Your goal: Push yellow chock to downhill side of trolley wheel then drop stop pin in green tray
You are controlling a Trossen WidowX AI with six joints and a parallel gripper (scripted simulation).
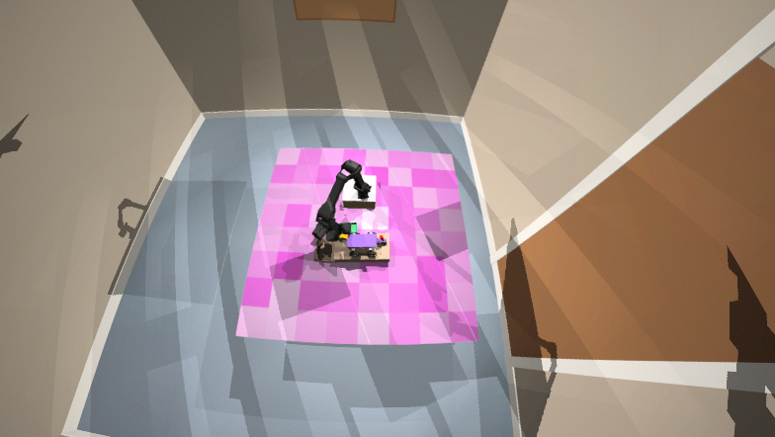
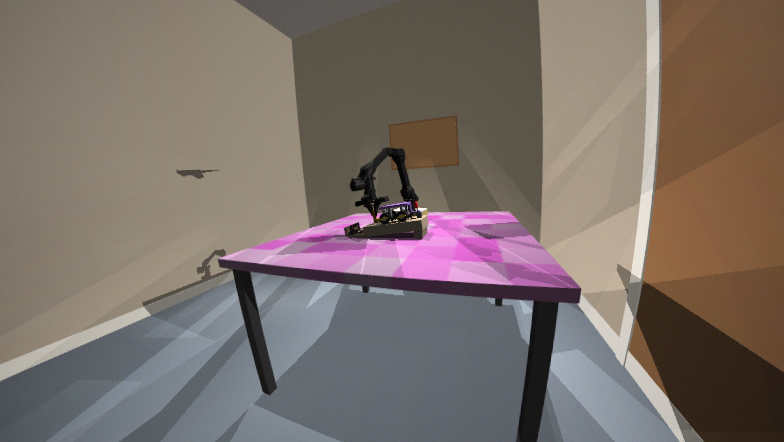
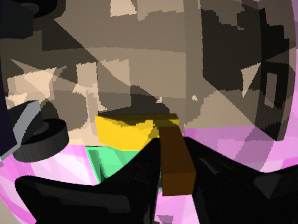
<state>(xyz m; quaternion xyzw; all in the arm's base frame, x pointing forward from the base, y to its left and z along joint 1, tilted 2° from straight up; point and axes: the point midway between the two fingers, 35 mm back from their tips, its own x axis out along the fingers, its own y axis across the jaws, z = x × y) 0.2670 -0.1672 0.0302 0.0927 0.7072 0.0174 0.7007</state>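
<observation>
The red-headed stop pin lies 25 cm to the left of my gripper tip, 6 cm ahead of it and 4 cm above it. Also, from my gripper tip: green tray (9 cm below, 7 cm behind, 6 cm to the left); then dark end stop (12 cm to the right, 6 cm below, 4 cm ahead); then yellow chock (2 cm to the left, 1 cm below).
</observation>
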